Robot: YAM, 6 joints.
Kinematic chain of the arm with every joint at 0, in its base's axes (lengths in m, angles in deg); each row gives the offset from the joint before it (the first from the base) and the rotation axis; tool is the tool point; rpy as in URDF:
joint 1: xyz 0 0 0.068 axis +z
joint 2: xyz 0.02 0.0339 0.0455 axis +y
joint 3: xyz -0.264 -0.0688 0 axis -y
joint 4: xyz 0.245 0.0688 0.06 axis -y
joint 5: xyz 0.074 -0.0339 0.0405 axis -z
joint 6: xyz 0.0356 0 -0.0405 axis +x
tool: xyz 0 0 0 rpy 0 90 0
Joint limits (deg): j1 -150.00..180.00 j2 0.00..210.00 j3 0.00..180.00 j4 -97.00..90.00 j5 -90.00..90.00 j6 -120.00..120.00
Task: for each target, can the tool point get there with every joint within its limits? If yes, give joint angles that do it. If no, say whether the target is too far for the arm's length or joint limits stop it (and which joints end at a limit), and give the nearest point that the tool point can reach.
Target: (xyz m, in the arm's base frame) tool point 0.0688 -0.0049 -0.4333
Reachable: no: joint limits stop it (at a limit: joint 2) | nearest point 0.1046 -0.0074 -0.3505 | short by 0.090 m
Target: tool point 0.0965 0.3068 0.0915
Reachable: yes | joints 71.00 105.57 39.10 22.30 -14.12 -30.39
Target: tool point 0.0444 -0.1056 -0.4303
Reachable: no: joint limits stop it (at a limit: joint 2) | nearest point 0.0529 -0.1259 -0.3626 | short by 0.071 m
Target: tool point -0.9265 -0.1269 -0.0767
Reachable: no: too far | nearest point -0.6303 -0.0126 -0.0145 | short by 0.324 m
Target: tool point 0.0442 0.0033 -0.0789
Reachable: yes | joints -43.54 183.21 38.06 -42.49 -67.26 -66.11
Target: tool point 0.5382 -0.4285 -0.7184
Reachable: no: too far | nearest point 0.3450 -0.2747 -0.3250 | short by 0.465 m
